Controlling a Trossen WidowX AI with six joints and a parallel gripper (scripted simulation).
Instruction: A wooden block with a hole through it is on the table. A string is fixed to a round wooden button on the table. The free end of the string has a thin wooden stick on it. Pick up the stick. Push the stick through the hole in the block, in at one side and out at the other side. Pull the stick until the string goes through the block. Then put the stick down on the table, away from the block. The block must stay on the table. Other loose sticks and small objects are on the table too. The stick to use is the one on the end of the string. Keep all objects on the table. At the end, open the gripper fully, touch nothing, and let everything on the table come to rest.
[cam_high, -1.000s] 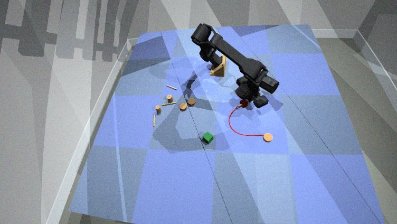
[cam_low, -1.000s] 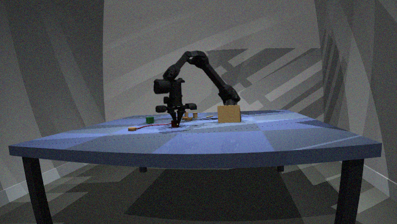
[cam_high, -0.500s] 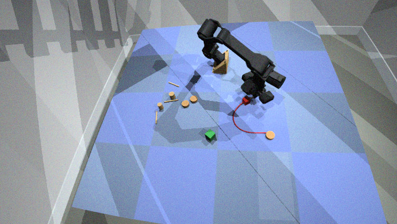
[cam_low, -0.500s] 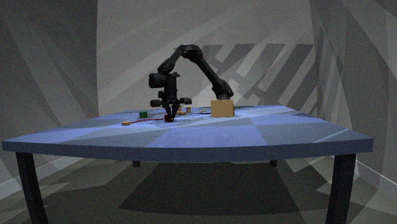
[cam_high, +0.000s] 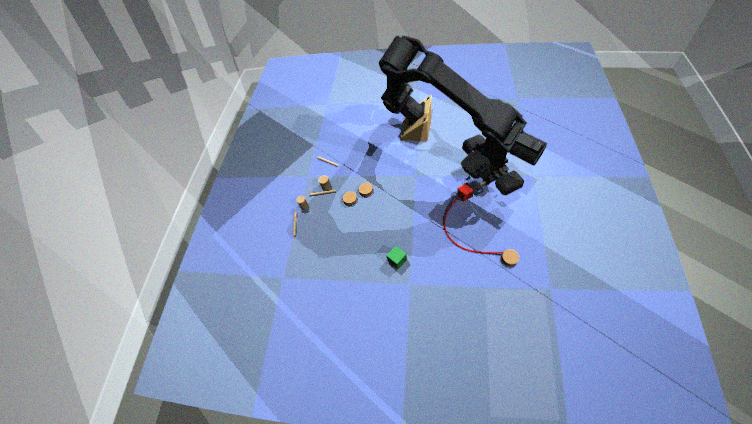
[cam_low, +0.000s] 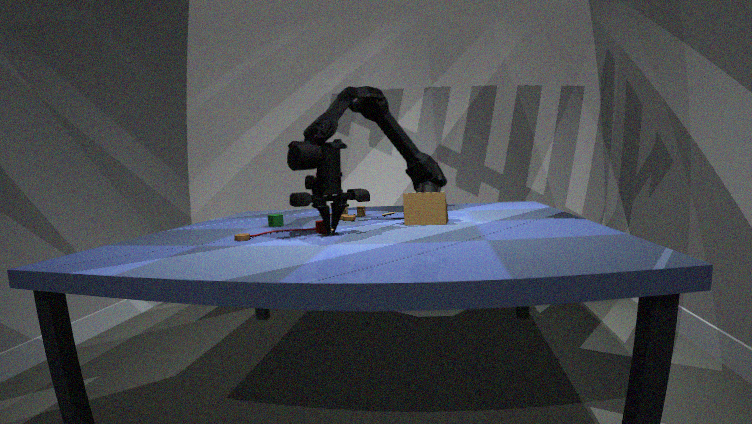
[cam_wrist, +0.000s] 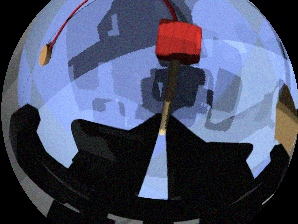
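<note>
My gripper tip is 6 cm to the left of the red cube, 4 cm short of it and 1 cm below it. The rest, counted from my gripper tip: thin wooden stick (4 cm to the right, 2 cm ahead, 1 cm above); then green cube (23 cm to the right, 23 cm ahead, 1 cm above); then round wooden button (22 cm ahead, 4 cm to the left).
</note>
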